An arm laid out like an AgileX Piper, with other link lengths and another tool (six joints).
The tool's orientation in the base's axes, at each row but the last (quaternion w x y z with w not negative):
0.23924, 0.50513, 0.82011, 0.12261
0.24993, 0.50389, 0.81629, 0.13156
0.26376, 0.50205, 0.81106, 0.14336
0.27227, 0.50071, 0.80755, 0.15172
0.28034, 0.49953, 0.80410, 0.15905
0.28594, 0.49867, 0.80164, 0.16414
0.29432, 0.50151, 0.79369, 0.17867
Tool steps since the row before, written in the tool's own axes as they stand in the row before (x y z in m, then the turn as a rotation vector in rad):
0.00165, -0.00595, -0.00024, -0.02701, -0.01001, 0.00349
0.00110, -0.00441, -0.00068, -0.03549, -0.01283, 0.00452
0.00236, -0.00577, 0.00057, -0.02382, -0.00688, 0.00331
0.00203, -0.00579, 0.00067, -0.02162, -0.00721, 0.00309
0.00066, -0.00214, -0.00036, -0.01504, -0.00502, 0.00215
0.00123, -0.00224, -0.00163, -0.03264, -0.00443, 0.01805
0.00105, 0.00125, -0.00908, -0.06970, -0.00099, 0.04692
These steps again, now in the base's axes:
-0.00532, -0.00126, -0.00287, 0.00423, -0.02871, -0.00016
-0.00411, -0.00102, -0.00179, 0.00577, -0.03757, -0.00001
-0.00478, -0.00054, -0.00401, 0.00531, -0.02444, 0.00063
-0.00452, -0.00083, -0.00412, 0.00417, -0.02262, 0.00000
-0.00197, -0.00037, -0.00105, 0.00290, -0.01574, 0.00000
-0.00301, 0.00013, -0.00032, 0.01917, -0.03155, -0.00693
-0.00535, 0.00159, 0.00735, 0.05221, -0.06379, -0.01630

